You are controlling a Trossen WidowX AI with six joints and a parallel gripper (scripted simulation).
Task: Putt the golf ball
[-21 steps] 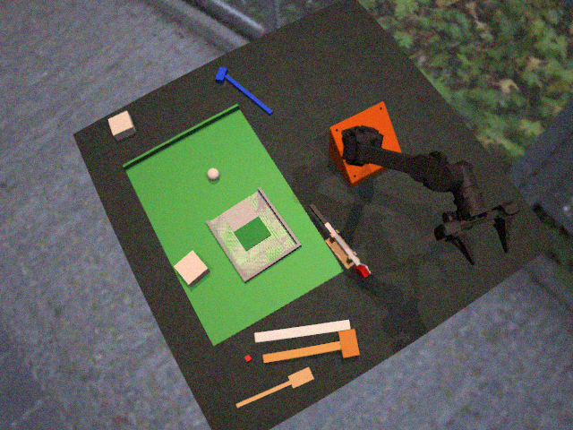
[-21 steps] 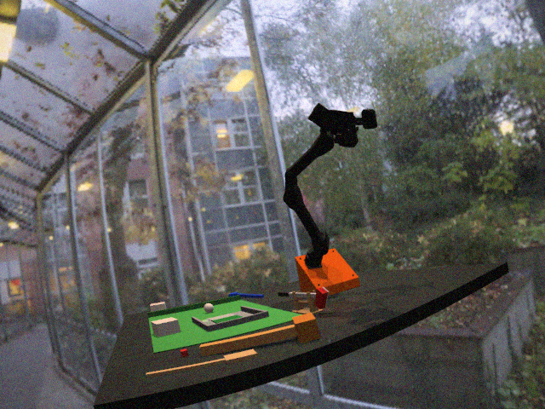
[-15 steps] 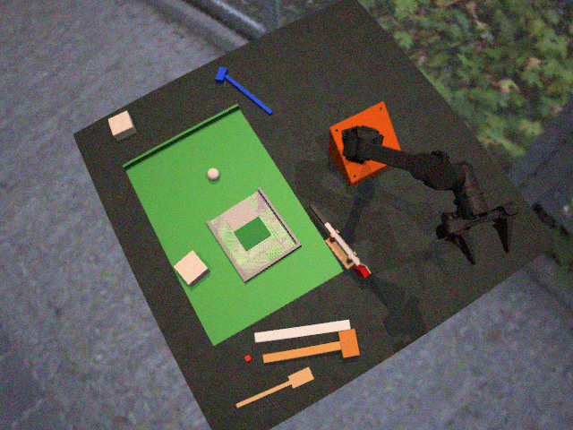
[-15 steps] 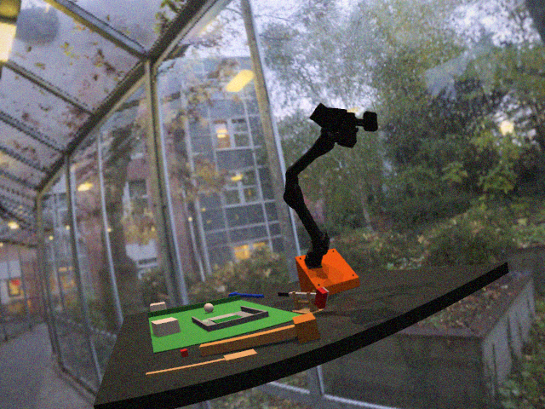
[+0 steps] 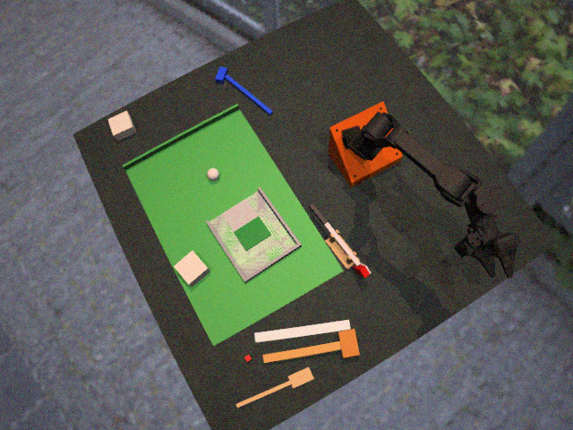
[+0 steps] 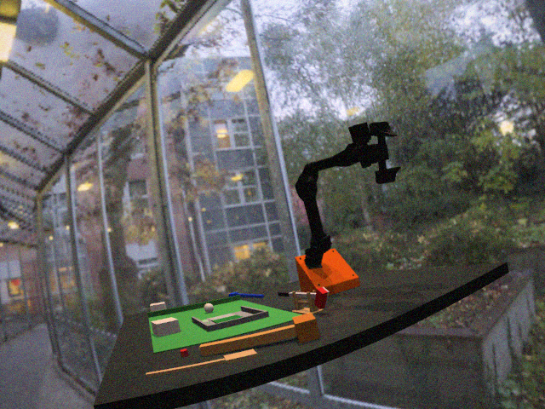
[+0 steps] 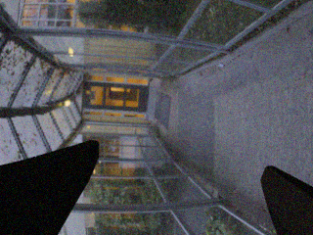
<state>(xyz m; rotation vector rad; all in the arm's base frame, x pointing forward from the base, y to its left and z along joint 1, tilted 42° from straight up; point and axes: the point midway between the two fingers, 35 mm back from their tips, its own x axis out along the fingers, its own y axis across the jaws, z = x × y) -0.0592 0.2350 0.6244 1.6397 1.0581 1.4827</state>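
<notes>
The red putter lies 26 cm ahead of my gripper tip, 33 cm to the right of it and 37 cm below it. From my gripper tip the other things lie so: white bar (47 cm ahead, 12 cm to the right, 43 cm below); wooden stand (25 cm ahead, 32 cm to the right, 40 cm below); red cube (66 cm ahead, 11 cm to the right, 42 cm below).
</notes>
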